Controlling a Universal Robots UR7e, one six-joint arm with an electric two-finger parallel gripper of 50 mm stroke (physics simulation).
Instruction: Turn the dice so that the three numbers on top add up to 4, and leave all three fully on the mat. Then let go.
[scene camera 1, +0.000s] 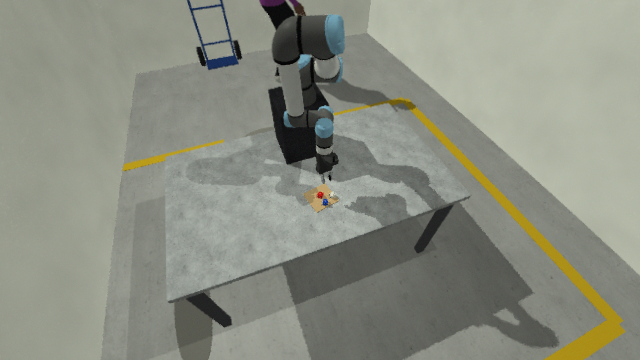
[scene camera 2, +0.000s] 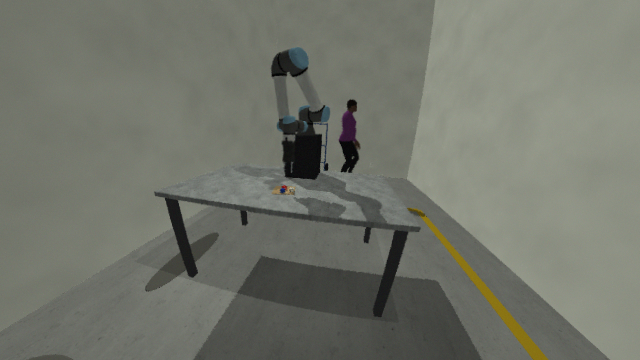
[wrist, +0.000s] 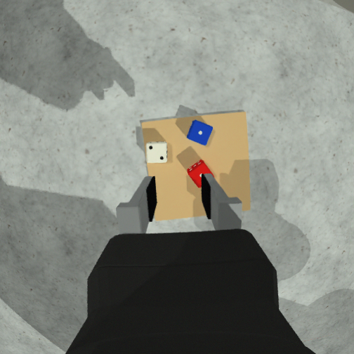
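Where they show: gripper, fingertip midpoint: (scene camera 1: 326, 181) (scene camera 2: 288, 172); arm's base, origin of the base link: (scene camera 2: 306, 135).
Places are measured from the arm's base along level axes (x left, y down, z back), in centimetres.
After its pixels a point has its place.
A white die (wrist: 157, 152) (scene camera 1: 332, 194) {x 0.7, y 32.3, z -42.5 cm} shows two pips on top in the wrist view and sits at the left edge of the tan mat (wrist: 230, 135) (scene camera 1: 315, 205) {x -9.6, y 34.8, z -44.3 cm}; whether it overhangs is hard to tell. A blue die (wrist: 200, 132) (scene camera 1: 325, 202) {x -4.6, y 32.6, z -45.8 cm} on the mat shows one pip on top. A red die (wrist: 196, 170) (scene camera 1: 320, 195) {x -5.4, y 32.5, z -40.7 cm} on the mat shows one pip on top, partly hidden by my right finger, and several pips on a side. The dice are apart. My gripper (wrist: 178, 188) (scene camera 1: 326, 179) {x -2.1, y 22.1, z -40.7 cm} (scene camera 2: 287, 175) {x -2.1, y 22.1, z -40.7 cm} is open and empty, above the table beside the mat.
The grey table (scene camera 1: 225, 225) {x -55.7, y 35.1, z -39.2 cm} (scene camera 2: 210, 190) {x -51.0, y 35.1, z -54.7 cm} carries the mat, with arm shadows across it. The black robot pedestal (scene camera 1: 295, 145) {x -8.8, y 21.9, z -10.5 cm} (scene camera 2: 307, 155) {x 3.9, y 15.5, z -10.6 cm} stands behind the gripper. A person in purple (scene camera 2: 349, 127) and a blue hand truck (scene camera 1: 222, 63) are farther back.
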